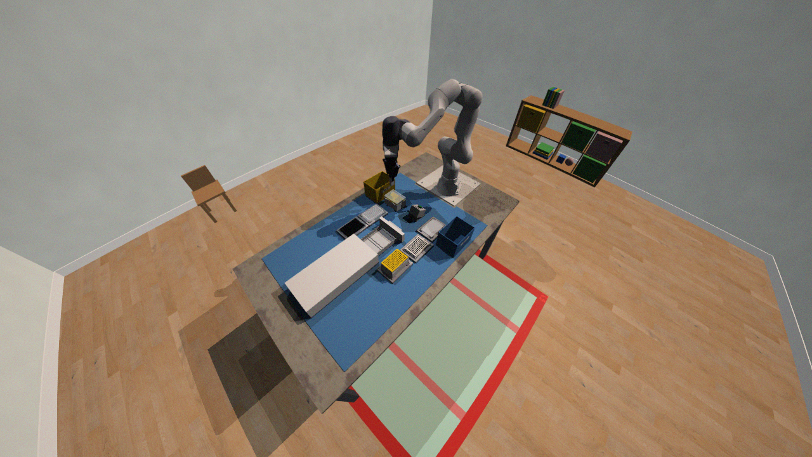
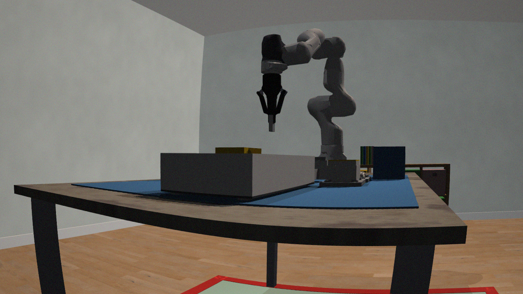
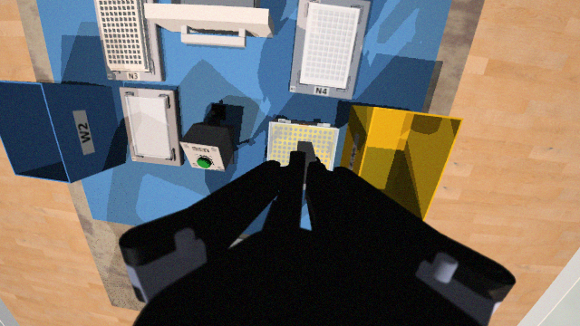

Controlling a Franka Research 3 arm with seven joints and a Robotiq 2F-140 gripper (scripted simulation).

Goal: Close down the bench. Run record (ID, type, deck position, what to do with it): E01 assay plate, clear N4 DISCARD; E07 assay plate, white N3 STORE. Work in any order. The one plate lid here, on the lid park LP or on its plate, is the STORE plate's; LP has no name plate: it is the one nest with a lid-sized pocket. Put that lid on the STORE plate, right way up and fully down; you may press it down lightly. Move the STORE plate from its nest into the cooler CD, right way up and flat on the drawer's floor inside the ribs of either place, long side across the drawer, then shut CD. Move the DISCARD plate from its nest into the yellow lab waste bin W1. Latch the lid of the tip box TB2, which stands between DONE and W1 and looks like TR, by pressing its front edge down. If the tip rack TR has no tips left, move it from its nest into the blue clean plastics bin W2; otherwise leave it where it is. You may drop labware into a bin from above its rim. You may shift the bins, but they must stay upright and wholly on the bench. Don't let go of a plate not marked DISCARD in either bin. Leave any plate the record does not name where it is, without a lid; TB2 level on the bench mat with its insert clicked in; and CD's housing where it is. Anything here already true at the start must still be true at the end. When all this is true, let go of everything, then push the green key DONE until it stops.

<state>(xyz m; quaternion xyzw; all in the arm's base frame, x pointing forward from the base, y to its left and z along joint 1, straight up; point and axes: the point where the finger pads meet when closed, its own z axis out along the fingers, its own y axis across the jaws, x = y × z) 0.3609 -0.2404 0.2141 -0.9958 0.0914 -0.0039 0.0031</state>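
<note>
Right now the TB2 lid is 3 cm behind my hand and 16 cm below it. Also, from my hand: yellow bin W1: 6 cm behind, 15 cm to the right, 18 cm below; then tip box TB2: 3 cm behind, 17 cm below; then yellow insert: 2 cm behind, 16 cm below.
</note>
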